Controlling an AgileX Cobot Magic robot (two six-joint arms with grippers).
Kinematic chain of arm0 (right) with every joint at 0, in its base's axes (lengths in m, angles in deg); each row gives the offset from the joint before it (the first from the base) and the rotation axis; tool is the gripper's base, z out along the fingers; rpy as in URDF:
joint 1: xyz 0 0 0.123 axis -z
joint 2: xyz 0 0 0 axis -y
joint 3: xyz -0.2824 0 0.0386 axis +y
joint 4: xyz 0.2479 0 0.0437 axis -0.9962 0 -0.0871
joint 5: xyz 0 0 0 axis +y
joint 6: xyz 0.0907 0 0.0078 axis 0.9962 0 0.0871
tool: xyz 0 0 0 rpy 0 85 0
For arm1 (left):
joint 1: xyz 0 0 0.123 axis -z
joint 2: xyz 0 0 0 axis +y
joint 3: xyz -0.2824 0 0.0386 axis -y
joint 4: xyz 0.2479 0 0.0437 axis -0.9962 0 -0.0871
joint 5: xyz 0 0 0 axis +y
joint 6: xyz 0.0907 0 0.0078 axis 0.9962 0 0.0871
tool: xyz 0 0 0 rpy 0 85 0
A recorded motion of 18 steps. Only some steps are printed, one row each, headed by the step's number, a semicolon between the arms.
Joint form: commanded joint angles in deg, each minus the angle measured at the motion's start. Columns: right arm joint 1, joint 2, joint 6, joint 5, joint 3, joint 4; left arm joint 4, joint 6, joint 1, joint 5, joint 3, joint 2.
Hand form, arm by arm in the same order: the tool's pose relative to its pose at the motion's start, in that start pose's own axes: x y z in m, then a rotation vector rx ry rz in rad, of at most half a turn. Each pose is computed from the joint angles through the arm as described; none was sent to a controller.
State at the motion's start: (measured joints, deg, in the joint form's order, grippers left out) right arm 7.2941 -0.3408 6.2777 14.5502 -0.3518 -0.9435; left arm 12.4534 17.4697 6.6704 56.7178 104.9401 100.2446
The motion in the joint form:
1: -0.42 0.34 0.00 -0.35 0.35 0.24; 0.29 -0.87 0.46 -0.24 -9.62 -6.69
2: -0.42 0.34 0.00 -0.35 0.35 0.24; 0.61 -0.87 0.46 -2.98 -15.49 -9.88
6: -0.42 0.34 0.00 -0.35 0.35 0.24; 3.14 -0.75 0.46 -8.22 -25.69 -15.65
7: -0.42 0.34 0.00 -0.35 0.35 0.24; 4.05 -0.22 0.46 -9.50 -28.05 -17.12
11: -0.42 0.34 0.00 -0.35 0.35 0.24; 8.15 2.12 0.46 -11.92 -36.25 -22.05
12: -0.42 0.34 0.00 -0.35 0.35 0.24; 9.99 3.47 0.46 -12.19 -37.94 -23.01
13: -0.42 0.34 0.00 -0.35 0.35 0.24; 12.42 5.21 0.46 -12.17 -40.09 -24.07
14: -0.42 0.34 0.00 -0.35 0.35 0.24; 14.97 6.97 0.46 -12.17 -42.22 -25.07
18: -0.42 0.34 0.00 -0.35 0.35 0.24; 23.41 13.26 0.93 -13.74 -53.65 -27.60
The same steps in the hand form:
1: 0.0012 0.0002 0.0001 -0.0068 -0.0051 -0.0053; 0.0266 -0.0114 -0.0166 0.0171 0.0444 -0.0214
2: 0.0012 0.0002 0.0001 -0.0068 -0.0051 -0.0053; 0.0420 -0.0145 -0.0194 0.0148 0.0428 -0.0332
6: 0.0012 0.0002 0.0001 -0.0068 -0.0051 -0.0053; 0.0698 -0.0224 -0.0253 0.0302 0.0206 -0.0742
7: 0.0012 0.0002 0.0001 -0.0068 -0.0051 -0.0053; 0.0763 -0.0246 -0.0275 0.0362 0.0107 -0.0790
11: 0.0012 0.0002 0.0001 -0.0068 -0.0051 -0.0053; 0.1029 -0.0342 -0.0333 0.0766 0.0085 -0.1011
12: 0.0012 0.0002 0.0001 -0.0068 -0.0051 -0.0053; 0.1086 -0.0372 -0.0341 0.0971 0.0076 -0.1038
13: 0.0012 0.0002 0.0001 -0.0068 -0.0051 -0.0053; 0.1163 -0.0412 -0.0343 0.1266 0.0138 -0.1088
14: 0.0012 0.0002 0.0001 -0.0068 -0.0051 -0.0053; 0.1240 -0.0452 -0.0342 0.1569 0.0189 -0.1157
18: 0.0012 0.0002 0.0001 -0.0068 -0.0051 -0.0053; 0.1696 -0.0600 -0.0188 0.2525 0.0923 -0.1576

